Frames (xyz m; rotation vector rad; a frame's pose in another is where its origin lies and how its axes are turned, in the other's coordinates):
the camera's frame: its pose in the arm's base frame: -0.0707 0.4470 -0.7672 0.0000 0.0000 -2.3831
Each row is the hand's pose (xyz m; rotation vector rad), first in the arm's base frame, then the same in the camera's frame.
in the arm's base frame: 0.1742 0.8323 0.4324 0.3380 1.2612 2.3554
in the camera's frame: -0.4428 -0.1112 1.1996 0.8407 -0.6274 -1.1590
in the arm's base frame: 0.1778 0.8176 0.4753 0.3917 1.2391 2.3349
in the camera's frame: -0.4353 -0.0981 1.2425 0.8146 -0.6661 -1.1805
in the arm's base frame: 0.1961 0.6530 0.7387 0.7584 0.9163 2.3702
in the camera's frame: -0.3354 0.0340 1.5059 0.4620 -0.8454 -1.2093
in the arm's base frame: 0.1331 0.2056 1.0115 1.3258 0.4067 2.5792
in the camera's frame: 0.0181 0.3154 1.7787 -0.0831 -1.0164 -0.9162
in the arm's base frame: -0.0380 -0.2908 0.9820 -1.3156 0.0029 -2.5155
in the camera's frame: 0.4837 0.5580 1.7492 -0.3567 -0.8894 -0.3853
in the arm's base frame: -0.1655 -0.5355 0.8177 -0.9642 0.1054 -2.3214
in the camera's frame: 0.7446 0.6480 1.5849 -0.3524 -0.6636 -0.0801
